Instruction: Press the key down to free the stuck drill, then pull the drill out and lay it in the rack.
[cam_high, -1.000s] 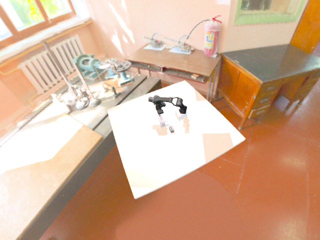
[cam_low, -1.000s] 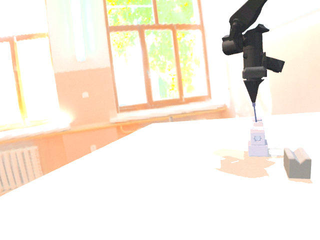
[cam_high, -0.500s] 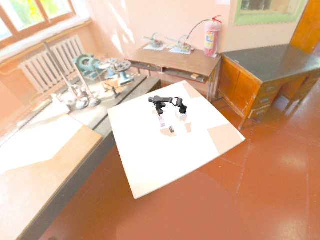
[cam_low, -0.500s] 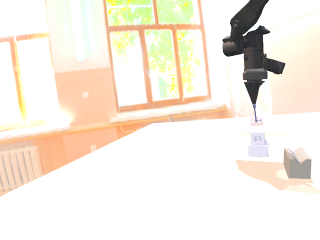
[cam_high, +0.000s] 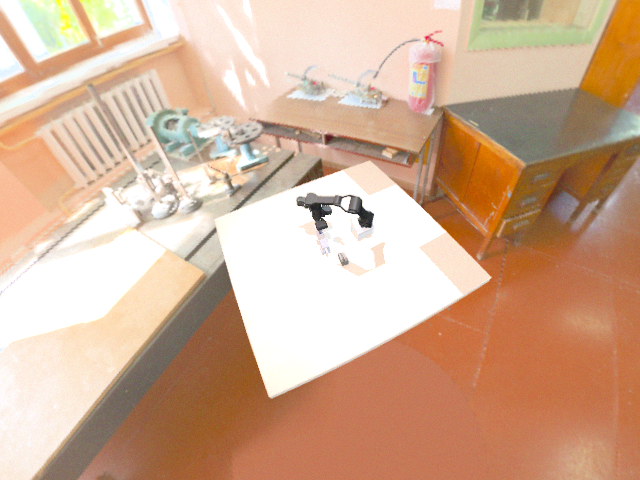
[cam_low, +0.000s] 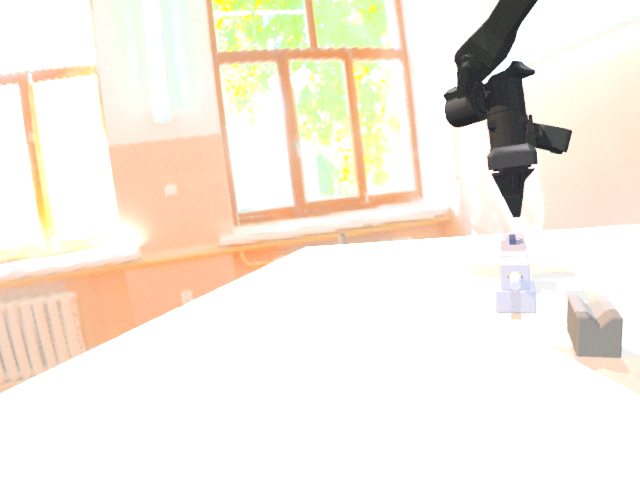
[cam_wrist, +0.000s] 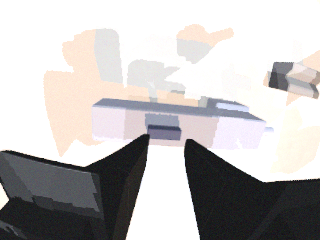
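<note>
Right now the drill is 8 cm to the left of my gripper tip, 6 cm below it and 2 cm ahead of it. The rest, counted from my gripper tip: holder block 7 cm below, 3 cm to the left, 1 cm ahead; grey v-notched rack 20 cm to the left, 10 cm below, 2 cm behind.
</note>
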